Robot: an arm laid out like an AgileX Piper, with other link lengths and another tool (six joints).
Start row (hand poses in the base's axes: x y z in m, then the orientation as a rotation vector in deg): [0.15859, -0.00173, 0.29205, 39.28, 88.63, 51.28]
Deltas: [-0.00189, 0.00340, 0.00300, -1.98, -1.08, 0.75]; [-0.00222, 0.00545, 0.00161, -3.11, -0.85, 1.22]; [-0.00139, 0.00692, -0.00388, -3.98, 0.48, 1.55]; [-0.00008, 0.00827, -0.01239, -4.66, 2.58, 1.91]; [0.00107, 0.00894, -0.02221, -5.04, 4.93, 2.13]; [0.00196, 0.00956, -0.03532, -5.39, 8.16, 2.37]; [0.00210, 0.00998, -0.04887, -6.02, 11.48, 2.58]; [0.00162, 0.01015, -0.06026, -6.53, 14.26, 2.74]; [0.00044, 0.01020, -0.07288, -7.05, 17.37, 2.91]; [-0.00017, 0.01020, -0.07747, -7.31, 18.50, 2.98]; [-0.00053, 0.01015, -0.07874, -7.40, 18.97, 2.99]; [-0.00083, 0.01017, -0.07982, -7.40, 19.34, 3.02]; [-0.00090, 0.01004, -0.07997, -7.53, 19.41, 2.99]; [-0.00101, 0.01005, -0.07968, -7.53, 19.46, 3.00]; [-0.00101, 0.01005, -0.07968, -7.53, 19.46, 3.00]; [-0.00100, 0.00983, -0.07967, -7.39, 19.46, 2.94]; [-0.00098, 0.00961, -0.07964, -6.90, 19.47, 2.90]
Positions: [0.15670, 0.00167, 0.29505, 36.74, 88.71, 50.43]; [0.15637, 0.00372, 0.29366, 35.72, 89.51, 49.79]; [0.15720, 0.00519, 0.28817, 35.56, 91.13, 49.01]; [0.15851, 0.00654, 0.27966, 35.92, 93.39, 48.22]; [0.15966, 0.00721, 0.26984, 36.73, 95.70, 47.50]; [0.16055, 0.00783, 0.25673, 38.00, 98.79, 46.56]; [0.16069, 0.00825, 0.24318, 39.14, 102.03, 45.30]; [0.16021, 0.00842, 0.23179, 40.11, 104.72, 44.20]; [0.15903, 0.00847, 0.21917, 41.23, 107.70, 42.97]; [0.15842, 0.00847, 0.21458, 41.57, 108.81, 42.45]; [0.15806, 0.00842, 0.21331, 41.75, 109.25, 42.24]; [0.15776, 0.00844, 0.21223, 41.92, 109.59, 42.15]; [0.15769, 0.00831, 0.21208, 41.88, 109.68, 41.99]; [0.15758, 0.00832, 0.21237, 41.90, 109.73, 41.98]; [0.15758, 0.00832, 0.21237, 41.90, 109.73, 41.98]; [0.15759, 0.00810, 0.21238, 42.05, 109.66, 42.06]; [0.15761, 0.00788, 0.21241, 42.46, 109.50, 42.45]
